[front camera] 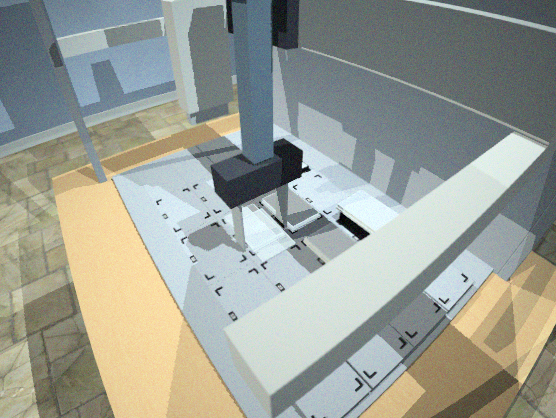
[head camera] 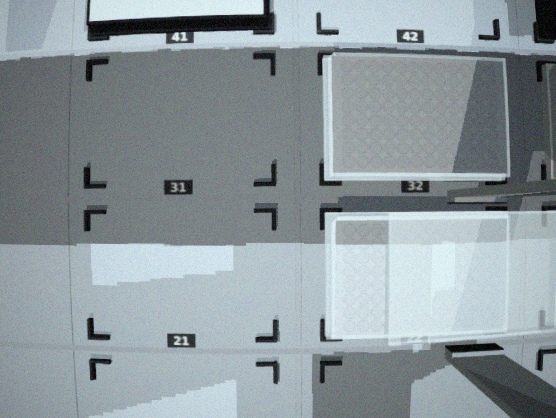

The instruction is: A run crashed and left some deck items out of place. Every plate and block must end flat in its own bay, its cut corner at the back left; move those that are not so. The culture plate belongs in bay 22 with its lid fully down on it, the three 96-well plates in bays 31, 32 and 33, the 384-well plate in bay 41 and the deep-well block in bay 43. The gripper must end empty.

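Frame: origin at the robot's base, x ahead, y left, z up, level; centimetres.
Where they show: gripper, fingertip midpoint: (front camera: pixel 261 233) (head camera: pixel 472 274); robot's base at its link origin: (front camera: pixel 157 202).
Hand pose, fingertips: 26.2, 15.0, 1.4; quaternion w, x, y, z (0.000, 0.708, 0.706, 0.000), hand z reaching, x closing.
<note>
Things, the pixels of their centre, and the offset from my fingertips, as dx, dy, dz. "spot": a spot on its surface instead.
- clear lid at the middle of its body: (head camera: pixel 476 275) (front camera: pixel 262 233) +0.3, +0.0, +0.0
- culture plate at the middle of its body: (head camera: pixel 419 274) (front camera: pixel 253 226) -3.4, +0.0, -0.7
- 96-well plate at the middle of its body: (head camera: pixel 417 117) (front camera: pixel 290 207) -3.4, +10.7, -0.7
- 384-well plate at a spot on its surface: (head camera: pixel 175 10) spot: -19.7, +17.9, +0.1
- pale plate at the middle of its body: (front camera: pixel 369 212) +12.1, +20.9, +3.5
- black-sided deep-well block at the middle of its body: (front camera: pixel 371 223) +13.0, +21.4, +0.7
- Bay 31 at a spot on its surface: (head camera: pixel 90 68) spot: -26.3, +14.7, -1.2
- bay 42 at a spot on its surface: (head camera: pixel 327 31) spot: -9.4, +16.9, -1.1
My gripper (front camera: pixel 264 239) (head camera: pixel 475 272) is open and lowered, its jaws in front of and behind the clear lid (front camera: pixel 280 241) (head camera: pixel 530 270), with narrow gaps. The lid rests shifted right and slightly turned on the culture plate (head camera: pixel 357 285), whose left strip shows uncovered in bay 22. A 96-well plate (front camera: pixel 291 207) (head camera: pixel 400 115) lies in bay 32; another (front camera: pixel 327 246) (head camera: pixel 549 115) shows partly at bay 33. The 384-well plate (head camera: pixel 175 10) sits at bay 41. A pale plate (front camera: pixel 369 210) appears to lie on the black-sided deep-well block (front camera: pixel 353 227) near bay 43. Cut corners are unclear.
A thick pale beam (front camera: pixel 390 240) crosses the front view and hides part of the deck. Bay 31 (head camera: pixel 90 68) and bay 42 (head camera: pixel 327 31) show their corner marks. A tall grey panel (front camera: pixel 425 115) stands along the deck's back.
</note>
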